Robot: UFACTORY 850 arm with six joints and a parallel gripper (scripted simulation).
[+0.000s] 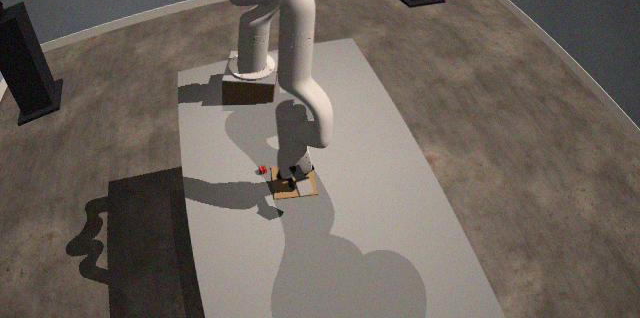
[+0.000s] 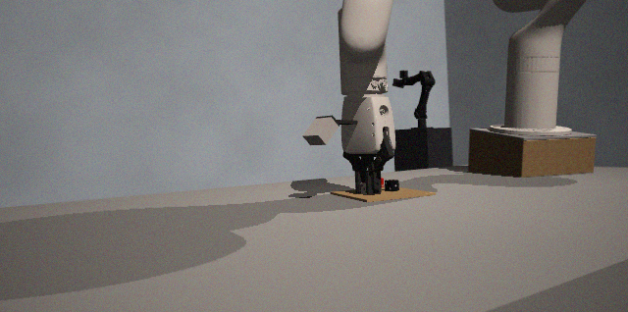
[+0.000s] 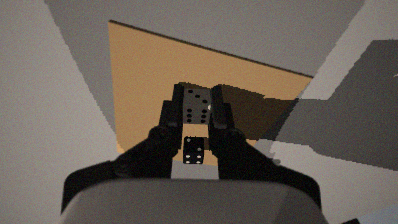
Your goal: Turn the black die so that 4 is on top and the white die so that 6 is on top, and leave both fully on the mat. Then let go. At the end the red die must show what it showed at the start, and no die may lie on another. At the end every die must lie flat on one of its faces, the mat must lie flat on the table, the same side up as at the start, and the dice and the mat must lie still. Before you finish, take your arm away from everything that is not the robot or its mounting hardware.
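My gripper is now 10 mm above the white die. From my hand the other things lie so: tan mat: 30 mm behind, 20 mm below; red die: 110 mm behind, 80 mm to the right, 20 mm below; black die: 60 mm behind, 10 mm below.
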